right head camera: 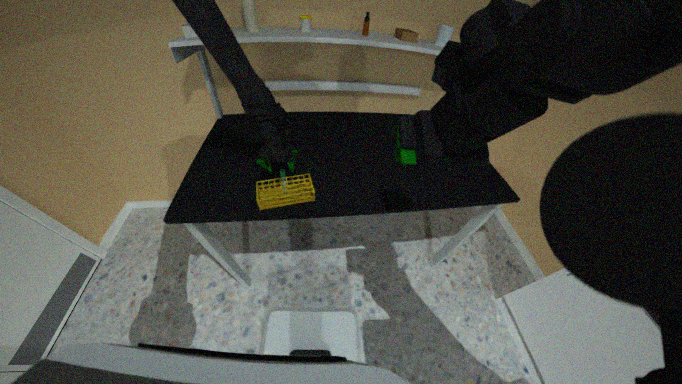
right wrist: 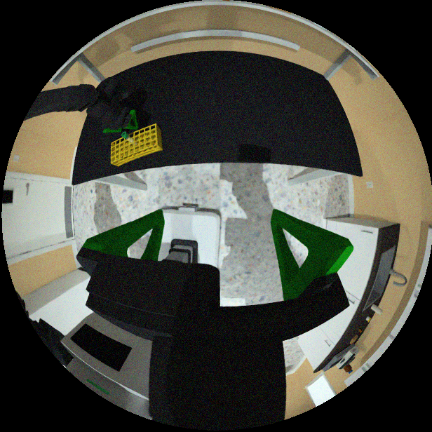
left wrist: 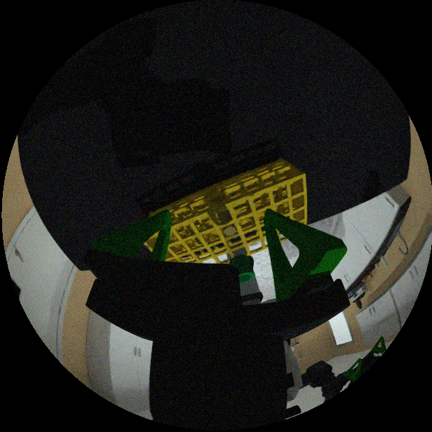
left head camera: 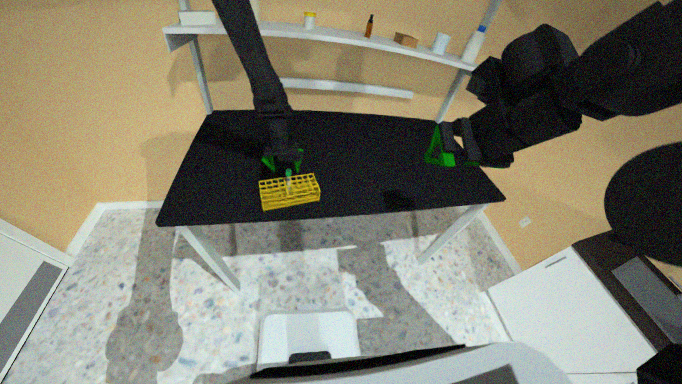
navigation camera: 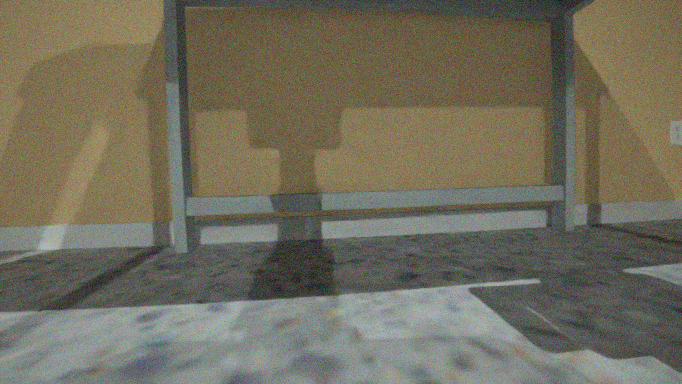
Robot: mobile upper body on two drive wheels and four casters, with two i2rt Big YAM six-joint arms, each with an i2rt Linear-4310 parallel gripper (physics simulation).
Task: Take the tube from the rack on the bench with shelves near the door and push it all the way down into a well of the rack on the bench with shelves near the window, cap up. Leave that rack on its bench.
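Places are measured from the left arm's base along level axes (x ahead, y left, z up), in metres.
Pixels of known places: right gripper, between the fingertips: (right head camera: pixel 421 157) (left head camera: pixel 446 159).
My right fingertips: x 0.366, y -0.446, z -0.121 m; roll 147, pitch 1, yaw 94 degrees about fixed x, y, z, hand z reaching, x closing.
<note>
Behind a point stands the place of what it marks.
The yellow rack (left head camera: pixel 291 201) {x 0.536, y -0.146, z -0.468 m} (right head camera: pixel 286 201) {x 0.535, y -0.147, z -0.468 m} (left wrist: pixel 305 191) (right wrist: pixel 159 146) stands on the black bench top (left head camera: pixel 360 150) {x 0.889, y -0.453, z -0.496 m} (right head camera: pixel 350 145) {x 0.922, y -0.396, z -0.496 m} (left wrist: pixel 325 100) (right wrist: pixel 240 100), near its front edge. The clear tube with a green cap (left head camera: pixel 288 173) {x 0.581, y -0.135, z -0.382 m} (right head camera: pixel 283 174) {x 0.582, y -0.140, z -0.384 m} (left wrist: pixel 243 263) (right wrist: pixel 125 135) stands cap up in it, its cap above the rack's top. How deep it sits I cannot tell. My left gripper (left head camera: pixel 284 166) {x 0.629, y -0.122, z -0.418 m} (right head camera: pixel 278 166) {x 0.629, y -0.122, z -0.418 m} (left wrist: pixel 217 214) (right wrist: pixel 128 128) is open and empty, close behind the cap. My right gripper (left head camera: pixel 457 159) {x 0.366, y -0.446, z -0.121 m} (right wrist: pixel 217 214) is open and empty, high at the bench's right end.
A shelf (left head camera: pixel 340 37) {x 0.976, y -0.288, z -0.039 m} (right head camera: pixel 340 37) {x 0.996, y -0.312, z -0.039 m} above the bench's back carries a yellow-lidded jar (left head camera: pixel 309 21) {x 1.092, y -0.168, z -0.010 m} (right head camera: pixel 305 24) {x 1.092, y -0.168, z -0.011 m}, a brown bottle (left head camera: pixel 369 27) {x 1.115, y -0.421, z 0.003 m} (right head camera: pixel 366 25) {x 1.114, y -0.422, z 0.002 m} and a brown box (left head camera: pixel 406 40) {x 1.111, y -0.600, z -0.015 m} (right head camera: pixel 406 35) {x 1.112, y -0.603, z -0.014 m}. White cabinets (left head camera: pixel 570 305) {x 0.060, y -1.614, z -0.760 m} stand at the right. Bench legs (navigation camera: pixel 177 150) {x 1.123, y 0.313, z -1.075 m} (navigation camera: pixel 568 125) {x 1.267, y -1.085, z -1.003 m} show ahead.
</note>
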